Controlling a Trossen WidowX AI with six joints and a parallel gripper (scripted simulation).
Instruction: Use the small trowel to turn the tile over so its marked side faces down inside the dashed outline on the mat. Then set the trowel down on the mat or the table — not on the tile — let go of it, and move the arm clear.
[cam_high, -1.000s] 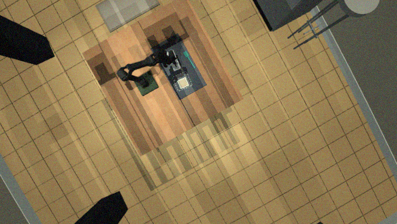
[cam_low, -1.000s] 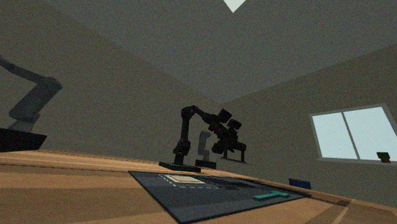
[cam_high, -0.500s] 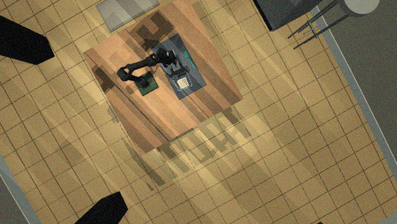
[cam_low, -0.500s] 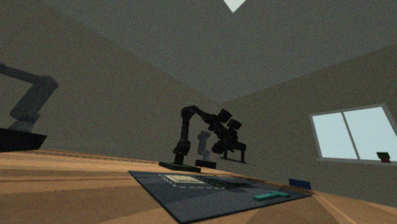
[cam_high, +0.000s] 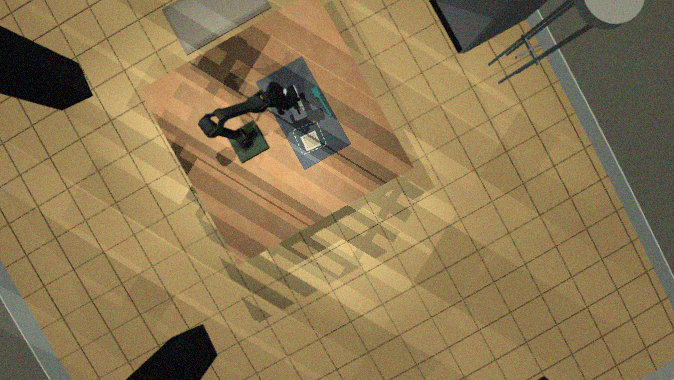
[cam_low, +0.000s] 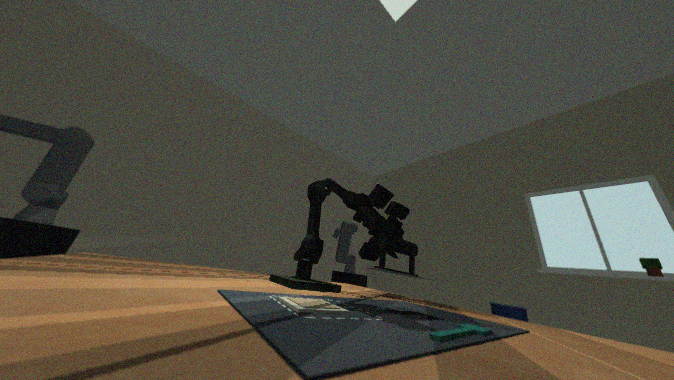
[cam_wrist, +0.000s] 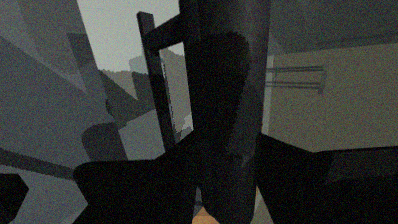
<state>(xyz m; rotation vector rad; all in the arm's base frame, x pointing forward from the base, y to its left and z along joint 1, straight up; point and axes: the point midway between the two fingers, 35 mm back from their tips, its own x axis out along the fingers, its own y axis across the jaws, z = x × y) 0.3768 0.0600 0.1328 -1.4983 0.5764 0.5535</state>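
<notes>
My gripper tip is now 130 mm short of the teal T-shaped tool, 10 mm to the right of it and 130 mm above it. Round my gripper tip: mat: 20 mm to the right, 150 mm below; then tile: 30 mm behind, 200 mm to the right, 130 mm below.
</notes>
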